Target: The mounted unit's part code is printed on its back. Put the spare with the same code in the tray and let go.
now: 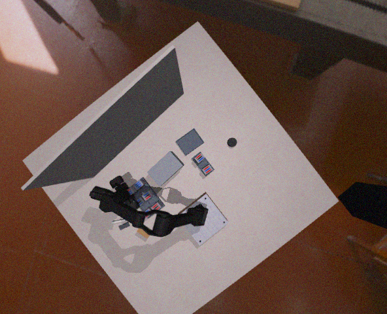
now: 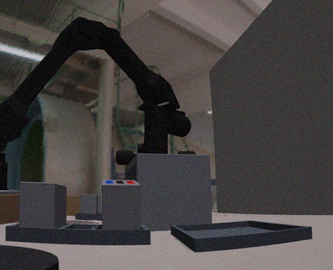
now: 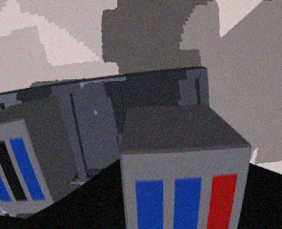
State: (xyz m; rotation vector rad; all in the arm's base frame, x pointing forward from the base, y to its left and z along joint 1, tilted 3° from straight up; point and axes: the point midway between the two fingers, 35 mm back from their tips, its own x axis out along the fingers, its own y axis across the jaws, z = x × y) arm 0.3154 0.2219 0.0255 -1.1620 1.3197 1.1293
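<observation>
The dark tray is 410 mm to the right of my gripper tip, 50 mm below it and 10 mm ahead of it. Round my gripper tip: grey wall panel (230 mm ahead, 210 mm to the right, 170 mm above); grey mounted unit (220 mm to the right, 20 mm behind).
</observation>
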